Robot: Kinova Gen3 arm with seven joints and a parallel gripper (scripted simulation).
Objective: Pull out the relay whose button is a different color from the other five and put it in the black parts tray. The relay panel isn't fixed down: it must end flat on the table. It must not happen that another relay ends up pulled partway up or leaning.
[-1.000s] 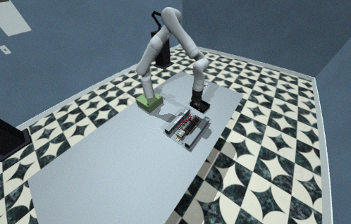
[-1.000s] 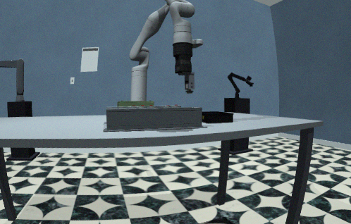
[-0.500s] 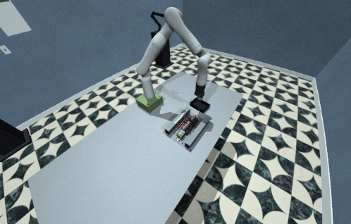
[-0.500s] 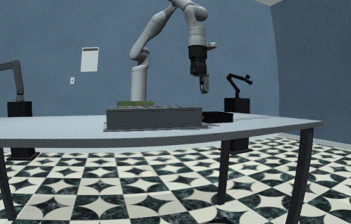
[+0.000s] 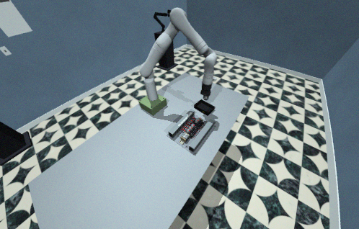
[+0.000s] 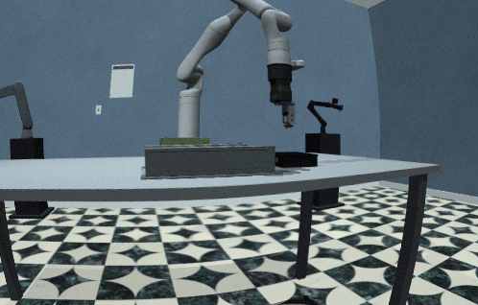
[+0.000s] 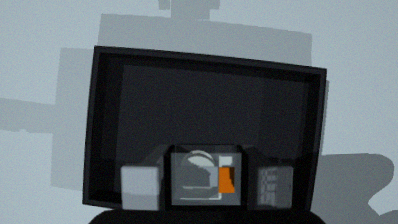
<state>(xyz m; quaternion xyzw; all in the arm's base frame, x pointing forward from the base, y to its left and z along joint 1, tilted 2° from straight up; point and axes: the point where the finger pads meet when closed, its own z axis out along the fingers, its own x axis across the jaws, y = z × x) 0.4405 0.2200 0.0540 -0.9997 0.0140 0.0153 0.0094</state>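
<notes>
The K54 relay lies 1 cm below my hand. Round my hand: black parts tray 1 cm to the left, 13 cm below; K52 relay 4 cm ahead, 18 cm to the right, 9 cm below; K53 relay 4 cm ahead, 21 cm to the right, 9 cm below.
</notes>
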